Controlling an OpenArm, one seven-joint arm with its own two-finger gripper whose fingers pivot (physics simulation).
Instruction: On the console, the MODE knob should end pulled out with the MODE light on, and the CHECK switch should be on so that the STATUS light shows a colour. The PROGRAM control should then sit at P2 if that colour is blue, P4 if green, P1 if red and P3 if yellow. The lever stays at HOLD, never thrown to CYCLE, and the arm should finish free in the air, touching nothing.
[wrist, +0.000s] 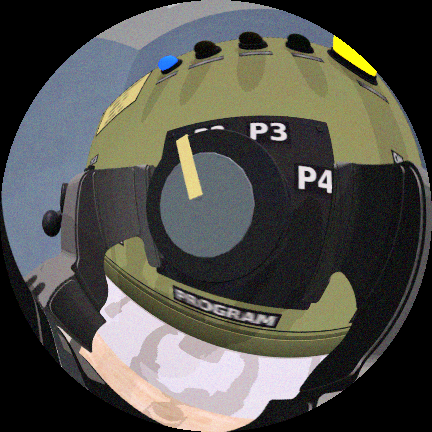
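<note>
The PROGRAM knob (207, 215), with a grey face and cream pointer, fills the middle of the wrist view. Its pointer leans up and slightly left, toward the P2 label (209, 131), which the knob's rim partly hides. P3 (268, 132) and P4 (314, 180) show; P1 is hidden. My gripper (231, 224) is open around the knob, the left finger very near its rim, the right farther off; contact is unclear. The STATUS light (354, 56) is yellow. The MODE light (168, 63) is lit blue. The CHECK switch and the lever cannot be made out.
A round black knob (51, 223) shows beyond the left finger; whether it is the MODE knob is unclear. Three dark lamps, one of them the middle lamp (251, 40), line the console (200, 97) top. A yellow label (123, 104) is at upper left. A white surface (285, 375) lies below.
</note>
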